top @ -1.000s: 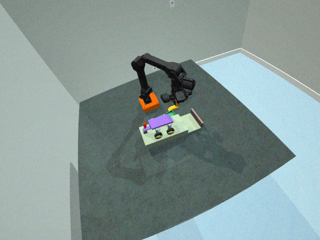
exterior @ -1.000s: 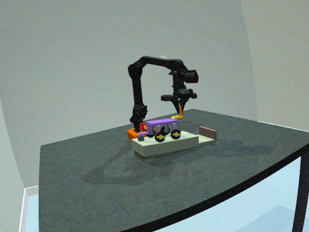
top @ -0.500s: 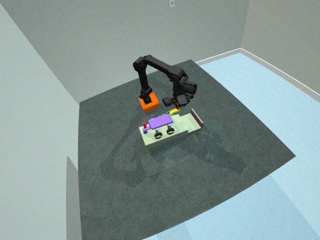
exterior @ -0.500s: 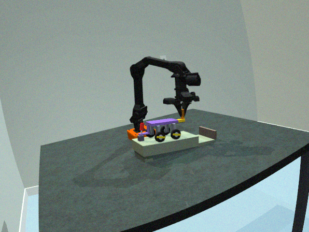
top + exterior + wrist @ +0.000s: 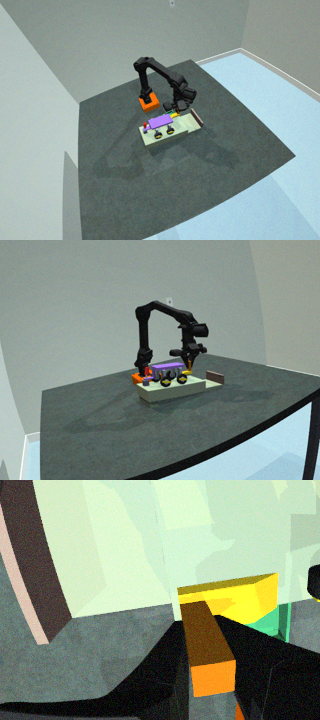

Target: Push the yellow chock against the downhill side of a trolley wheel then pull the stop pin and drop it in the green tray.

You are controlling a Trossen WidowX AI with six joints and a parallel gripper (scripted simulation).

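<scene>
The red-headed stop pin lies 40 mm ahead of my gripper tip, 240 mm to the right of it and 30 mm above it. Round my gripper tip: brown end stop 50 mm ahead, 110 mm to the left, 70 mm below; then green tray 60 mm behind, 60 mm to the right, 100 mm below; then yellow chock 20 mm to the right.
</scene>
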